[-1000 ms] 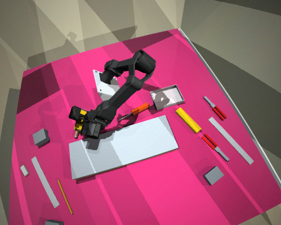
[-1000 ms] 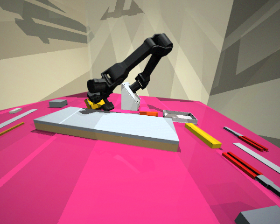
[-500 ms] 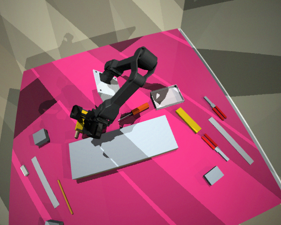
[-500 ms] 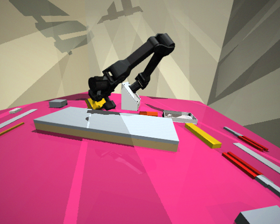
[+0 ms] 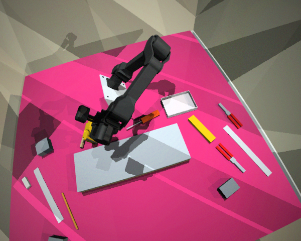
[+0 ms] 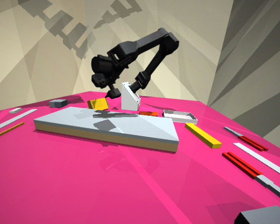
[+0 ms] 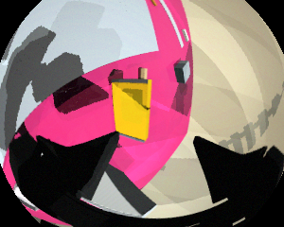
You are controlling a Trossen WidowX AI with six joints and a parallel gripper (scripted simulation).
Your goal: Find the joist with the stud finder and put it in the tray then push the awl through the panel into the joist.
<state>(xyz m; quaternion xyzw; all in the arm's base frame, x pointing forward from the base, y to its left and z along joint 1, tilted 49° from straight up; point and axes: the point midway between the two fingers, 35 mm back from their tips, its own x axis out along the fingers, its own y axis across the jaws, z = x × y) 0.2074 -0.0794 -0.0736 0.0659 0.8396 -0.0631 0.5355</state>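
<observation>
My gripper tip is now 30 mm past the yellow stud finder, 50 mm to the left of it and 100 mm above it. Round my gripper tip: pencil 330 mm ahead, 200 mm to the right, 120 mm below; then grey tray 40 mm behind, 440 mm to the left, 110 mm below; then awl 20 mm behind, 80 mm to the right, 120 mm below.
</observation>
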